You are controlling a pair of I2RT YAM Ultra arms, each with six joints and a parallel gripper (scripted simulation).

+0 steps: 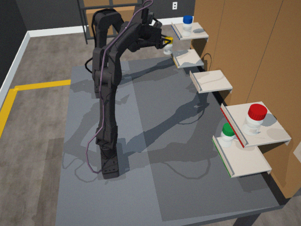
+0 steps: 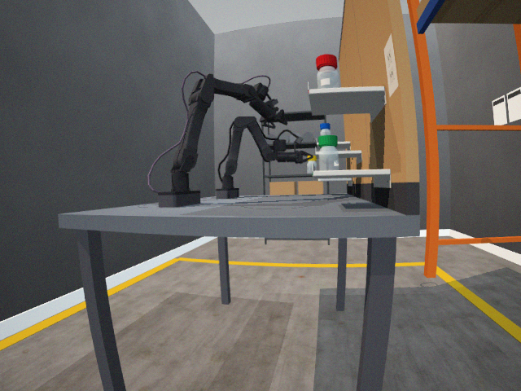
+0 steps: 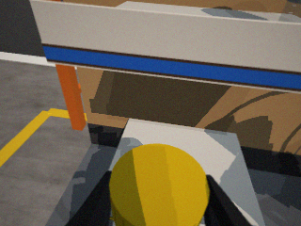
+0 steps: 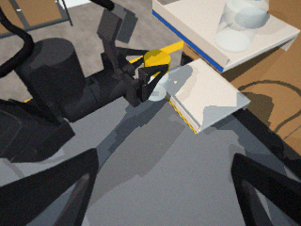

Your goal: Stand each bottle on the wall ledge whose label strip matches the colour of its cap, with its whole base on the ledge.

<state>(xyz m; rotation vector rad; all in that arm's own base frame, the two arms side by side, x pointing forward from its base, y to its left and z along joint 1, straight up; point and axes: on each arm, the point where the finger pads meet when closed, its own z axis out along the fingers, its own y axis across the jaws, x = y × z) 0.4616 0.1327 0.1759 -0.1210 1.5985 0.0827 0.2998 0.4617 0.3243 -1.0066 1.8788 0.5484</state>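
My left gripper is now 80 mm short of the blue-capped bottle, 90 mm to the left of it and 110 mm below it. Round my left hand: green-capped bottle: 50 mm ahead, 770 mm to the right, 80 mm below; then brown wall: 210 mm ahead, 450 mm to the right, 230 mm above; then yellow-capped bottle: 50 mm below.
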